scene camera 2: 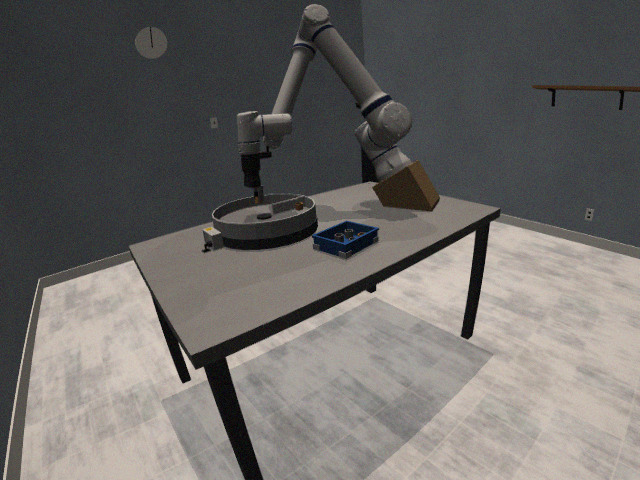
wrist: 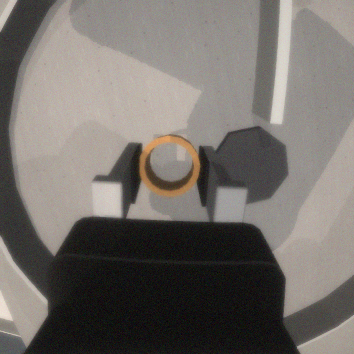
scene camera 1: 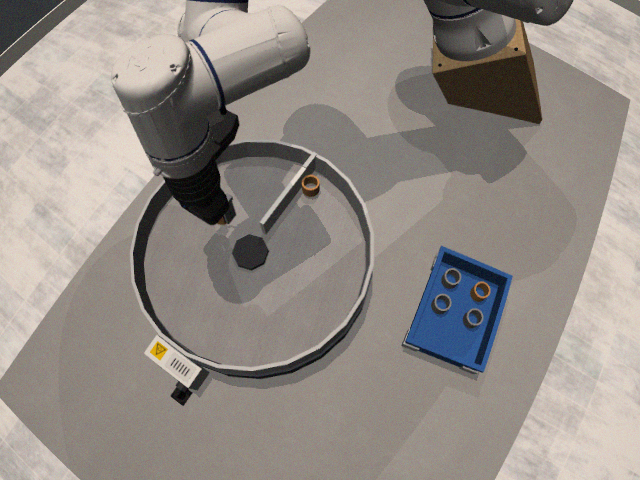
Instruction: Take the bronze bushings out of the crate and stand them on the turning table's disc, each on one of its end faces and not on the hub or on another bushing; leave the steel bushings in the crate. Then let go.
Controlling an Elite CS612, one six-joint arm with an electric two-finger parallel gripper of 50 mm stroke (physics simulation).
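Places are measured from the arm's base along level axes (x left, y back, z up), in centimetres.
Pixels of known places: gripper, between the fingertips: (scene camera 2: 259, 200) (wrist: 169, 162) (scene camera 1: 221, 213); arm's base, origin of its link: (scene camera 2: 395, 172) (scene camera 1: 475, 32).
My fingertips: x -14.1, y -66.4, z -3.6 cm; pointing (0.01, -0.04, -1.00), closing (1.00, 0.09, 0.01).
For each thing: its top centre in the pictures, then the offset to it from my fingertips. "spot": a spot on its surface instead.
- turning table's disc, centre of its top: (wrist: 251, 167) (scene camera 1: 249, 251) (scene camera 2: 264, 215) dx +6.6, dy -1.2, dz -5.0 cm
- dark hub, centre of its top: (wrist: 251, 167) (scene camera 1: 249, 251) (scene camera 2: 264, 215) dx +6.6, dy -1.2, dz -5.0 cm
- blue crate, centre of its top: (scene camera 1: 462, 307) (scene camera 2: 346, 231) dx +42.0, dy +13.2, dz -6.1 cm
- third bronze bushing, centre of its top: (scene camera 1: 482, 289) dx +43.7, dy +19.1, dz -8.0 cm
- steel bushing, centre of its top: (scene camera 1: 453, 276) dx +37.6, dy +17.8, dz -8.0 cm
- divider bar, a spot on its surface: (wrist: 281, 65) (scene camera 2: 279, 202) spot: dx +5.9, dy +6.7, dz -1.3 cm
- white box with a warning label, a spot on its surface: (scene camera 1: 173, 361) spot: dx +8.8, dy -24.3, dz -5.3 cm
My gripper (scene camera 1: 225, 217) (scene camera 2: 257, 198) (wrist: 169, 162) is shut on a bronze bushing (wrist: 170, 191), which is upright between the fingers, above the turning table's disc (scene camera 1: 248, 330) (wrist: 65, 65) and beside the dark hub (scene camera 1: 250, 252) (scene camera 2: 264, 215) (wrist: 257, 165). In scene camera 1 the arm hides most of the held bushing. A second bronze bushing (scene camera 1: 310, 186) (scene camera 2: 299, 206) stands on the disc beside the divider bar. The blue crate (scene camera 1: 423, 347) (scene camera 2: 326, 245) holds a third bronze bushing (scene camera 1: 481, 298) and several steel bushings, such as one steel bushing (scene camera 1: 452, 285) near its back corner.
A raised wall (scene camera 1: 368, 227) (scene camera 2: 248, 228) rings the disc. The divider bar (scene camera 1: 288, 193) (scene camera 2: 281, 207) (wrist: 281, 65) runs from that wall toward the hub. A white box with a warning label (scene camera 1: 173, 361) (scene camera 2: 211, 237) sits against the outside of the ring. The arm's wooden base block (scene camera 1: 488, 85) (scene camera 2: 410, 191) stands at the back.
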